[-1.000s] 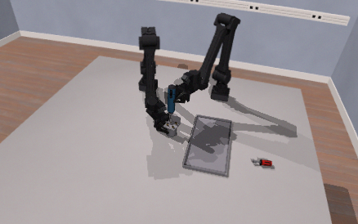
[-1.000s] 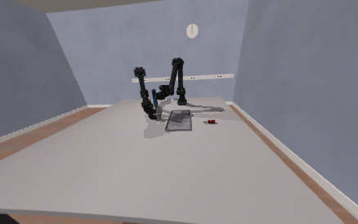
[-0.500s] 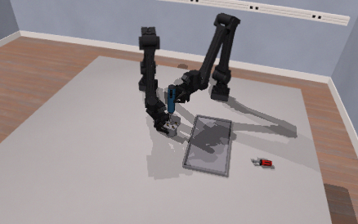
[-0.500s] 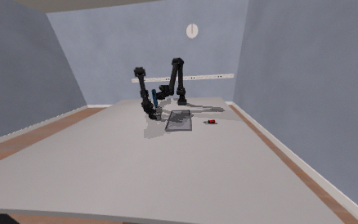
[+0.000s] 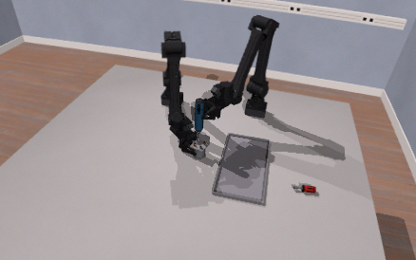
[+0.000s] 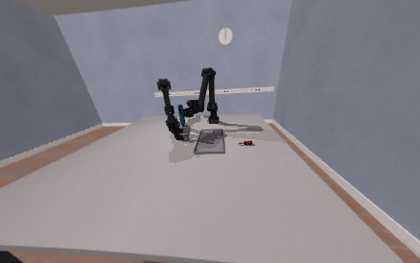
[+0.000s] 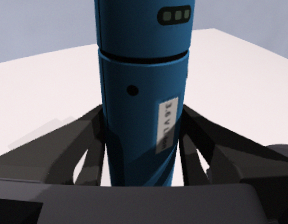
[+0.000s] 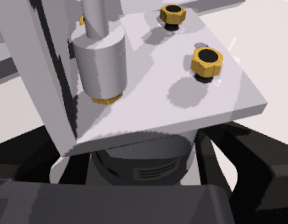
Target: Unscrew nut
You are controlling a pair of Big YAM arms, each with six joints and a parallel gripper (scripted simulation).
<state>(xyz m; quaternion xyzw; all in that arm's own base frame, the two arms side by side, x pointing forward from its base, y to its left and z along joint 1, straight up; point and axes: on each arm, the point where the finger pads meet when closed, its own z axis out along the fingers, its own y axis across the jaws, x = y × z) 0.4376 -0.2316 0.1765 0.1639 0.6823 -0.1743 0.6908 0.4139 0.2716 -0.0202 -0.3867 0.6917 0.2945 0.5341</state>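
Right now my right hand is 50 mm below the grey bracket. Round my right hand: flat grey tray 30 mm ahead, 220 mm to the left, 20 mm below; then nut 10 mm ahead, 20 mm to the right, 50 mm above; then grey tip 20 mm behind, 10 mm to the right, 70 mm above.
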